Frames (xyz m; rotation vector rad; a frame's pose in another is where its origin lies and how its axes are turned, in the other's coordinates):
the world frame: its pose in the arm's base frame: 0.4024 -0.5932 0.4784 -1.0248 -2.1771 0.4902
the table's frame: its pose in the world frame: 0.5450 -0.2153 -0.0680 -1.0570 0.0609 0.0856
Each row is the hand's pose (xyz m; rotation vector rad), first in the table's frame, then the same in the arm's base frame.
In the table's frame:
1: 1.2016 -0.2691 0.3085 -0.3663 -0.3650 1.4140
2: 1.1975 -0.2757 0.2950 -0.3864 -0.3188 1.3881
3: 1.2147 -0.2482 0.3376 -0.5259 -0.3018 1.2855
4: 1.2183 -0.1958 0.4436 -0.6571 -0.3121 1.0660
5: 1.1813 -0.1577 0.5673 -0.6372 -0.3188 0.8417
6: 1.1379 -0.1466 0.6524 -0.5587 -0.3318 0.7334
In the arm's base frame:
1: -0.5824 0.7644 1.0819 -2.9960 -0.6173 -0.4892
2: -0.5884 0.7522 1.0895 -2.9601 -0.6395 -0.5558
3: -0.5649 0.7958 1.0692 2.9455 0.7119 0.7653
4: -0.5064 0.8682 0.9962 2.7108 0.8894 0.9421
5: -0.4439 0.9133 0.8858 2.5380 1.1644 0.9835
6: -0.4080 0.9257 0.7975 2.4764 1.3453 0.9307

